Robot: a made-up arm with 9 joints. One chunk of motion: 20 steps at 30 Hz.
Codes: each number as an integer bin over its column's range. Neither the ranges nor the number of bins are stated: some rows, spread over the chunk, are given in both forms.
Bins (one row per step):
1: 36 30 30 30 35 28
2: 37 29 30 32 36 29
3: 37 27 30 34 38 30
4: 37 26 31 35 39 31
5: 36 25 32 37 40 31
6: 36 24 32 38 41 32
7: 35 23 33 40 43 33
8: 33 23 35 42 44 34
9: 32 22 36 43 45 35
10: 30 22 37 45 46 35
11: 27 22 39 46 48 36
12: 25 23 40 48 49 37
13: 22 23 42 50 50 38
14: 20 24 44 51 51 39
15: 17 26 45 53 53 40
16: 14 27 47 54 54 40
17: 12 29 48 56 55 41
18: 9 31 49 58 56 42
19: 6 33 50 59 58 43
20: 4 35 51 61 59 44
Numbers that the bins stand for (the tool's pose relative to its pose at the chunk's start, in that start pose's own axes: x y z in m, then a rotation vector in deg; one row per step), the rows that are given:
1: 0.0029 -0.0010 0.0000 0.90 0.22 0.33
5: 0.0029 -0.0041 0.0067 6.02 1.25 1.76
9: -0.0130 -0.0060 0.0200 10.40 2.29 3.67
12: -0.0408 -0.0054 0.0333 14.05 3.11 4.62
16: -0.0844 -0.0029 0.0567 18.43 4.14 6.05
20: -0.1241 0.0022 0.0700 23.54 5.17 7.95
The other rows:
2: 0.0068 -0.0016 0.0000 2.37 0.43 0.81
3: 0.0068 -0.0029 0.0000 3.83 0.84 1.29
4: 0.0068 -0.0035 0.0033 4.56 1.05 1.76
6: 0.0029 -0.0048 0.0067 6.75 1.46 2.24
7: -0.0011 -0.0054 0.0100 8.21 1.87 2.71
8: -0.0090 -0.0054 0.0167 9.67 2.08 3.19
10: -0.0210 -0.0060 0.0233 11.86 2.49 3.67
11: -0.0329 -0.0060 0.0300 12.59 2.90 4.14
13: -0.0527 -0.0054 0.0400 15.51 3.32 5.10
14: -0.0606 -0.0048 0.0467 16.24 3.52 5.57
15: -0.0725 -0.0035 0.0500 17.70 3.94 6.05
17: -0.0924 -0.0016 0.0600 19.89 4.35 6.52
18: -0.1043 -0.0003 0.0633 21.35 4.56 7.00
19: -0.1162 0.0010 0.0667 22.08 4.97 7.48

